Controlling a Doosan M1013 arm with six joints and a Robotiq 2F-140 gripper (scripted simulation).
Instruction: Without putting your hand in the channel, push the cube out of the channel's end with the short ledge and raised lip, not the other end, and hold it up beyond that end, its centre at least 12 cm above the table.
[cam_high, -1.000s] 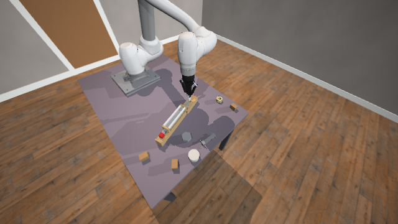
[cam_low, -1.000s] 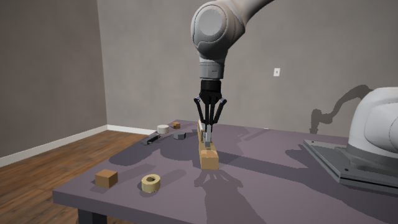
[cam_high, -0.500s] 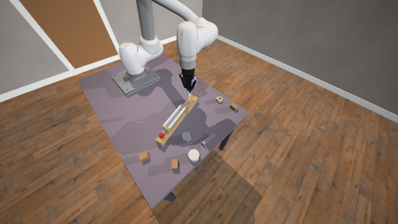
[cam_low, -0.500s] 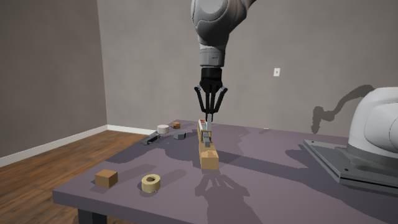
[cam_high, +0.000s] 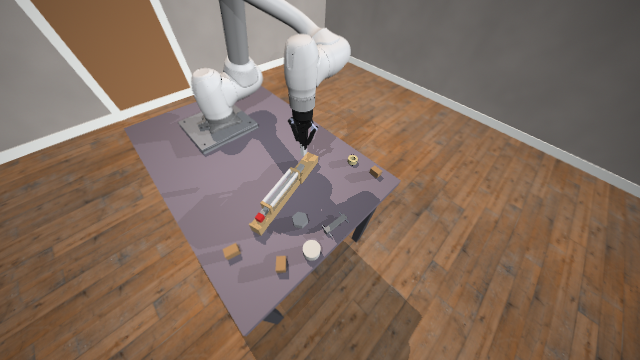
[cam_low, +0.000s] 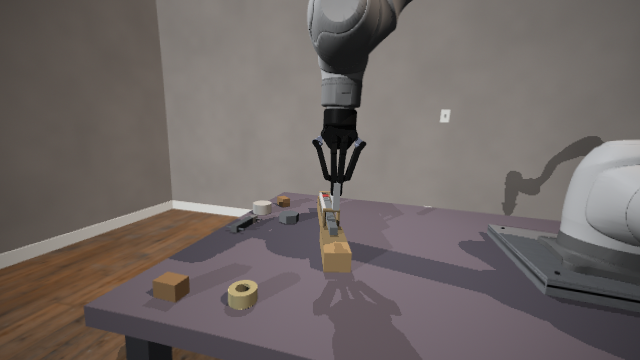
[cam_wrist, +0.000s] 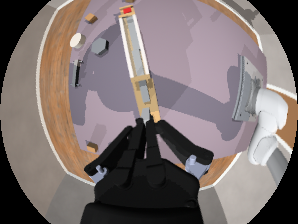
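The channel lies 8 cm ahead of my hand, 16 cm to the right of it and 10 cm below it. Also, from my hand: grey hexagonal piece: 22 cm ahead, 16 cm to the right, 14 cm below; then grey handle piece: 31 cm ahead, 5 cm to the right, 14 cm below; then yellow ring: 8 cm ahead, 24 cm to the left, 14 cm below.
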